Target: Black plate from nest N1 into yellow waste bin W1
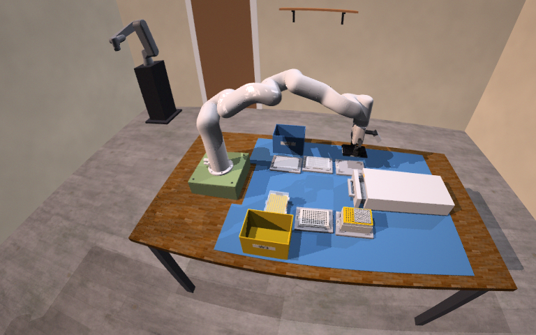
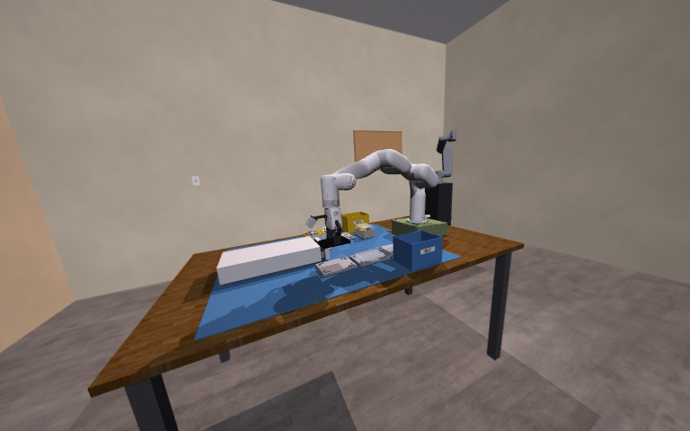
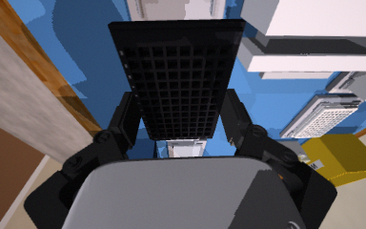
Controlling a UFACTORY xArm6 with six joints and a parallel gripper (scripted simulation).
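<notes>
My hand is 34 cm past the yellow bin W1, 52 cm to the left of it and 10 cm above it. Also, from my hand: black plate (1 cm below); then grey work nest (13 cm below); then drawer (14 cm ahead, 18 cm to the right, 11 cm below).
</notes>
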